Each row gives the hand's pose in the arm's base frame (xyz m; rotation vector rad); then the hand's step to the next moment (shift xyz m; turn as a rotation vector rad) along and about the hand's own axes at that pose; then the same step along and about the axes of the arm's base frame.
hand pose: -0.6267 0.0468 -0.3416 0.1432 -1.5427 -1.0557
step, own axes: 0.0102 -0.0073 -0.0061 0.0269 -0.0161 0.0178
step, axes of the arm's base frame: -0.0012 -0.0138 0.0018 -0.0302 -0.0166 0.0108
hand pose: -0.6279 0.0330 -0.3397 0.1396 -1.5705 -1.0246
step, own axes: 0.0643 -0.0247 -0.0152 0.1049 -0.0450 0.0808
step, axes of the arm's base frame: -0.0171 -0.0615 0.0301 -0.1195 -0.0479 0.0547
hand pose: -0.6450 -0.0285 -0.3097 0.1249 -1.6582 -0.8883
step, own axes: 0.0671 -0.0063 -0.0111 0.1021 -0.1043 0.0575
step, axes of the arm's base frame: -0.0130 -0.0449 0.0498 -0.1202 -0.0993 0.0170
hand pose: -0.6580 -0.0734 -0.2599 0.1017 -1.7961 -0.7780
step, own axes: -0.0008 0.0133 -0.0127 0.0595 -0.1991 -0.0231
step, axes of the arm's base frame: 0.0154 0.0049 0.0087 -0.0622 -0.1913 -0.0570
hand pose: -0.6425 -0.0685 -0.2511 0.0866 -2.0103 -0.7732
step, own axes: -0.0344 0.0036 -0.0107 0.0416 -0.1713 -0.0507
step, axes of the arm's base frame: 0.0283 0.0100 -0.0202 -0.0236 -0.1761 -0.0454
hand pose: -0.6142 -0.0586 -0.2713 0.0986 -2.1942 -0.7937
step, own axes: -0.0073 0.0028 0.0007 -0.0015 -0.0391 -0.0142
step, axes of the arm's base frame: 0.0050 0.0049 -0.0035 0.0040 -0.0381 -0.0162
